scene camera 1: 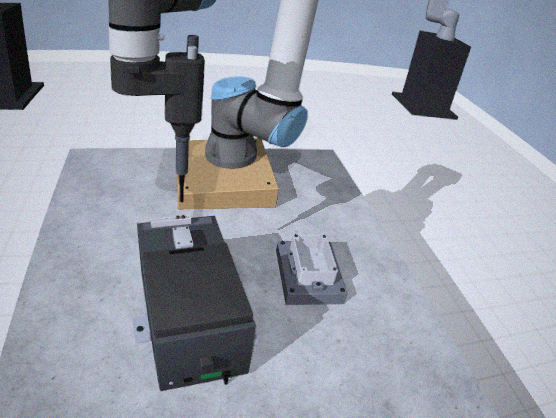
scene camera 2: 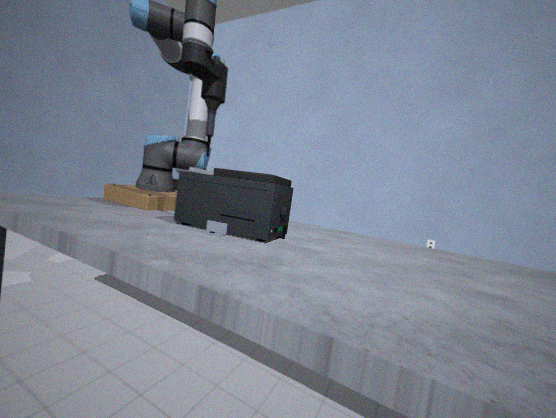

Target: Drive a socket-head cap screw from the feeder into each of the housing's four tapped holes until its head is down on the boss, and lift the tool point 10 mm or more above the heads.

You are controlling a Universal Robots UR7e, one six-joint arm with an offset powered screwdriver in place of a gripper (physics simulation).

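The screwdriver [scene camera 1: 181,201] [scene camera 2: 208,154] points straight down, its thin dark bit above the back end of the feeder and apart from it. Whether the bit carries a screw is too small to tell. The black feeder [scene camera 1: 200,290] [scene camera 2: 225,200] has a small light block [scene camera 1: 182,237] near its back end, and small dark screws [scene camera 1: 181,217] show at the light rail behind it. The white open-topped housing [scene camera 1: 318,277] sits in the dark fixture [scene camera 1: 315,298], right of the feeder. Dark round spots show at its four corners; heads or holes are hard to tell apart. The housing does not show in scene camera 2.
The arm stands on a wooden base block [scene camera 1: 235,198] [scene camera 2: 150,201] behind the feeder. A small light plate [scene camera 1: 142,336] [scene camera 2: 216,228] sticks out at the feeder's side. The grey table [scene camera 1: 400,320] [scene camera 2: 375,310] carries all of this. A dark pedestal [scene camera 1: 435,75] stands beyond it.
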